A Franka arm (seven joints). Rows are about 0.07 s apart.
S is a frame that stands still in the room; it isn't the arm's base.
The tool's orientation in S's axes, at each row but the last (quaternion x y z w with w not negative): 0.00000 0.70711 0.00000 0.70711; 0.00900 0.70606 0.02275 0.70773; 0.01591 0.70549 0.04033 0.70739; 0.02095 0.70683 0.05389 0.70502; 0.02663 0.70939 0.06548 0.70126; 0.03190 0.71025 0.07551 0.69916; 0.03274 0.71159 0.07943 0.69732; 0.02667 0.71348 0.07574 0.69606; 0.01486 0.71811 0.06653 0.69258; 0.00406 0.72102 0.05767 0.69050
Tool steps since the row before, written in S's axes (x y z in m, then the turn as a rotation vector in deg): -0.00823 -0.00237 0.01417 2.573 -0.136 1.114; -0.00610 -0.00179 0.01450 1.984 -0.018 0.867; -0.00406 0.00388 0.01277 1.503 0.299 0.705; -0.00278 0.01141 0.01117 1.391 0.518 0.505; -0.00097 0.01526 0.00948 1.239 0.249 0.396; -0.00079 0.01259 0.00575 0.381 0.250 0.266; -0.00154 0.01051 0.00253 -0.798 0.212 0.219; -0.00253 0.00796 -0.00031 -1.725 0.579 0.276; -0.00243 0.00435 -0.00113 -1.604 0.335 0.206; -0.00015 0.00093 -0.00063 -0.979 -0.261 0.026
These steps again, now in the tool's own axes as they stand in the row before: -0.01417 -0.00237 -0.00823 -1.114 -0.136 2.573; -0.01458 -0.00102 -0.00609 -0.863 -0.018 1.986; -0.01243 0.00502 -0.00387 -0.677 0.302 1.515; -0.00989 0.01264 -0.00225 -0.454 0.503 1.414; -0.00741 0.01639 -0.00020 -0.379 0.231 1.248; -0.00377 0.01334 -0.00006 -0.233 0.264 0.393; -0.00080 0.01086 -0.00087 -0.163 0.295 -0.785; 0.00152 0.00798 -0.00195 -0.139 0.728 -1.685; 0.00171 0.00435 -0.00206 -0.102 0.469 -1.580; 0.00071 0.00088 -0.00005 -0.003 -0.185 -0.997
